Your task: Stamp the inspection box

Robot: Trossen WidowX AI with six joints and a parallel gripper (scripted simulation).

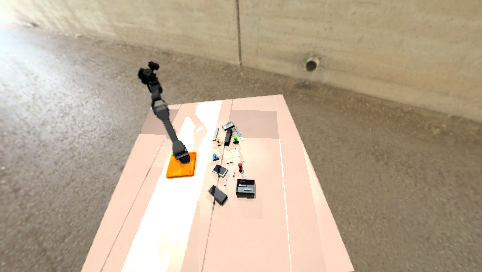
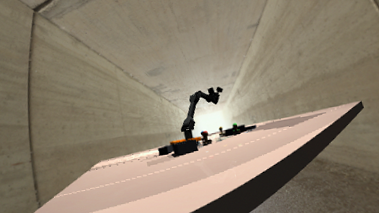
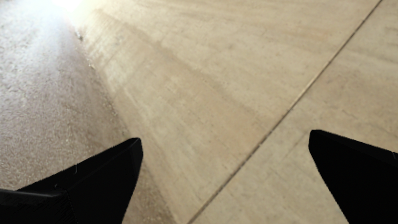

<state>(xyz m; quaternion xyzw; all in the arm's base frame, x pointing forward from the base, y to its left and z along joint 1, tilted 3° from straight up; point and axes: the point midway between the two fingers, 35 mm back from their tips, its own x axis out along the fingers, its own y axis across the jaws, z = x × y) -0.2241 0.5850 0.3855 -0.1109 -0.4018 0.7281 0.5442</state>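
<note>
Right now my gripper tip is 59 cm short of the green-knobbed pass stamp, 52 cm to the left of it and 38 cm above it. From my gripper tip the other things lie so: blue-topped stamp 44 cm ahead, 64 cm to the right, 38 cm below; then grey-blue strip 63 cm ahead, 44 cm to the right, 40 cm below; then card 55 cm ahead, 61 cm to the right, 40 cm below.
</note>
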